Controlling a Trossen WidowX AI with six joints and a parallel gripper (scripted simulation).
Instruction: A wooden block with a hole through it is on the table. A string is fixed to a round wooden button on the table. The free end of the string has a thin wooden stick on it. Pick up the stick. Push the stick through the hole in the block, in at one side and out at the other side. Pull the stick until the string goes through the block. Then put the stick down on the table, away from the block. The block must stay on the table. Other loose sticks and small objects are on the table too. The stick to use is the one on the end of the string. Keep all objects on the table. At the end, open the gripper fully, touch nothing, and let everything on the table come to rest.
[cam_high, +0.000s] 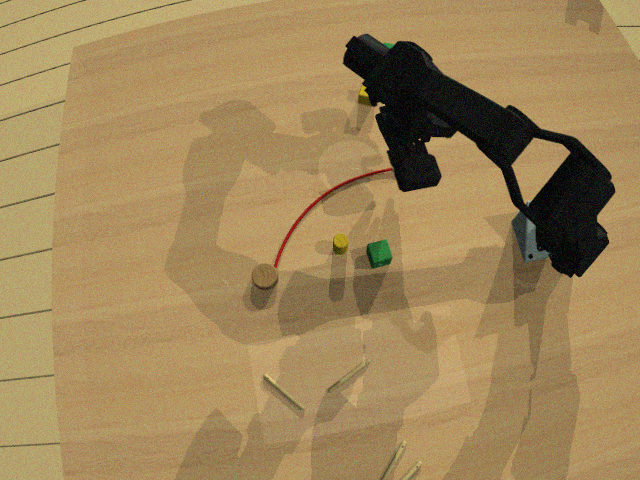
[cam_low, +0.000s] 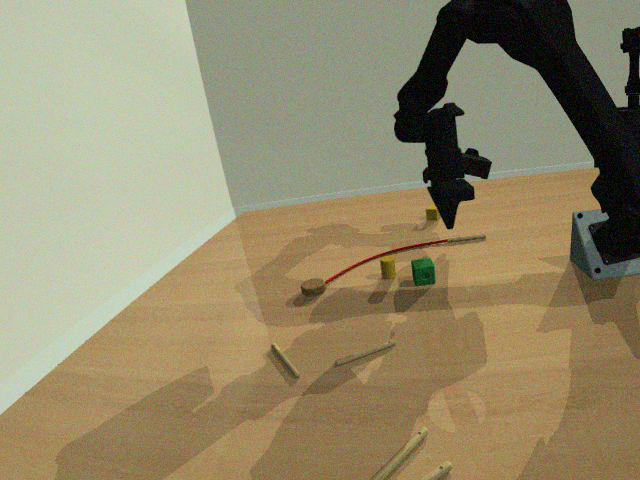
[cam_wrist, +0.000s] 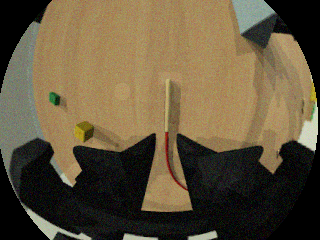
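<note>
The thin stick is 2 cm behind my gripper tip and 3 cm below it. Also, from my gripper tip: yellow cube (15 cm to the right, 2 cm below); then green block (7 cm ahead, 14 cm to the left, 2 cm below); then yellow cylinder (13 cm ahead, 11 cm to the left, 1 cm below).
</note>
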